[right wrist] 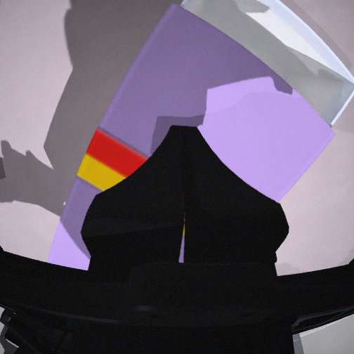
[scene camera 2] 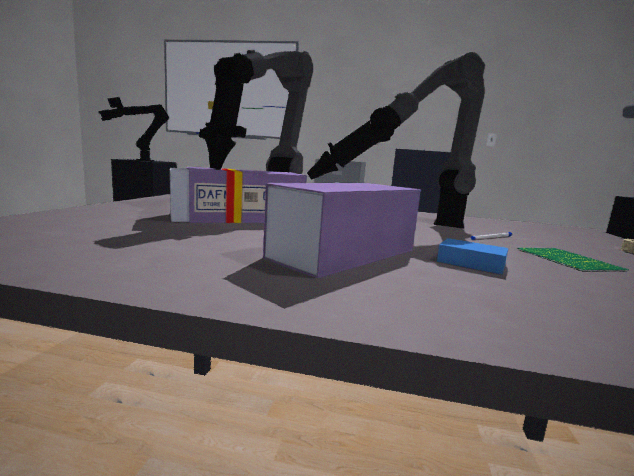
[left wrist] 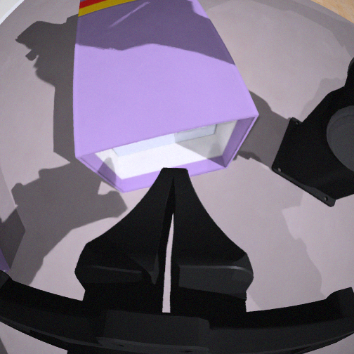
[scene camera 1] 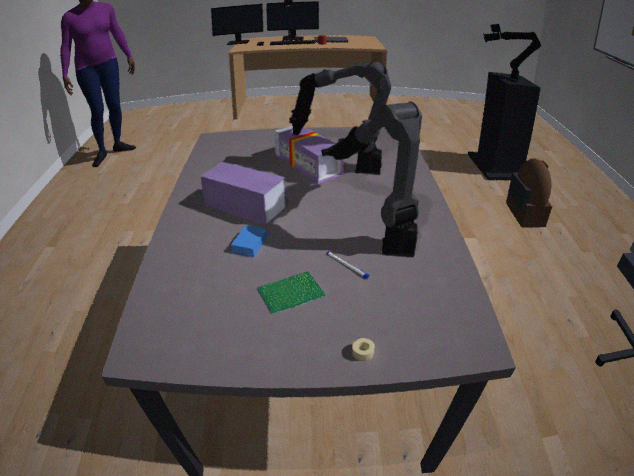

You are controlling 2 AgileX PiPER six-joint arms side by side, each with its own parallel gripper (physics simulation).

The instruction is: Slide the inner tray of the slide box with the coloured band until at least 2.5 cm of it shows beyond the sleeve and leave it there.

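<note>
The slide box's purple sleeve (scene camera 1: 311,145) (scene camera 2: 204,178) (left wrist: 150,90) (right wrist: 260,130), with a red and yellow band, lies at the far part of the table. Its pale inner tray (scene camera 1: 279,143) (scene camera 2: 179,195) (right wrist: 300,50) sticks out a clear stretch at the end away from my left gripper. The sleeve's near end is an open recess in the left wrist view. My left gripper (scene camera 1: 325,152) (scene camera 2: 310,175) (left wrist: 174,182) is shut and empty, its tips close outside that recess. My right gripper (scene camera 1: 296,132) (scene camera 2: 216,167) (right wrist: 182,142) is shut and empty, pointing down at the sleeve's top; whether it touches is unclear.
A plain purple box (scene camera 1: 240,179) (scene camera 2: 368,225) stands nearer scene camera 1. A blue block (scene camera 1: 248,240) (scene camera 2: 473,255), a pen (scene camera 1: 347,264) (scene camera 2: 491,236), a green card (scene camera 1: 291,292) (scene camera 2: 571,259) and a tape roll (scene camera 1: 356,350) lie farther along the table.
</note>
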